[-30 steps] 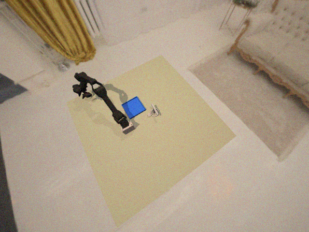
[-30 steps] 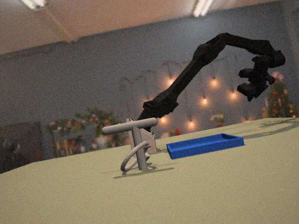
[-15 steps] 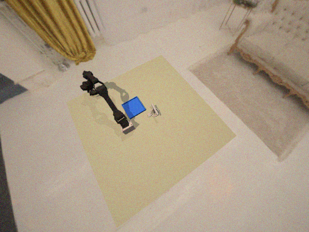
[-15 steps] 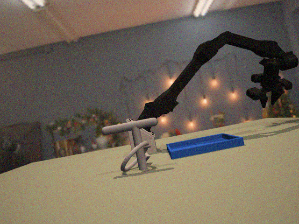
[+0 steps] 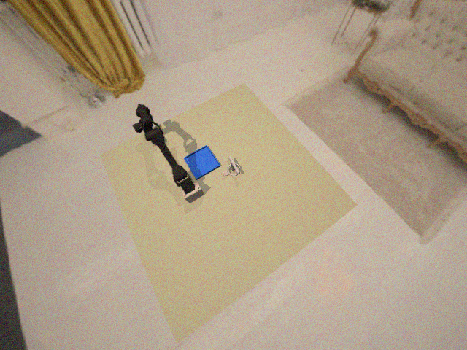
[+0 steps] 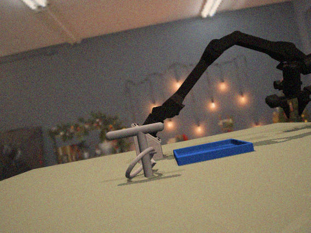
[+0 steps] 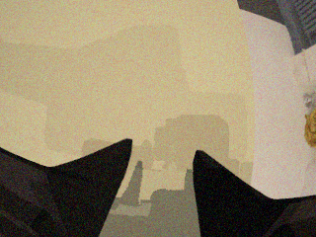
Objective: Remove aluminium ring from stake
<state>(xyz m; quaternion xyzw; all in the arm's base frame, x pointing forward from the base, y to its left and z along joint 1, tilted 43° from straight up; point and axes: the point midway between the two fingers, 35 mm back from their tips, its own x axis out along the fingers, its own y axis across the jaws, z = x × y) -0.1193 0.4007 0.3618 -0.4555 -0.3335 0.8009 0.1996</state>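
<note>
Right now my gripper tip is 430 mm short of the aluminium ring, 520 mm to the left of it and 10 mm above it. Round my gripper tip: blue tray 280 mm ahead, 360 mm to the right, 30 mm below.
</note>
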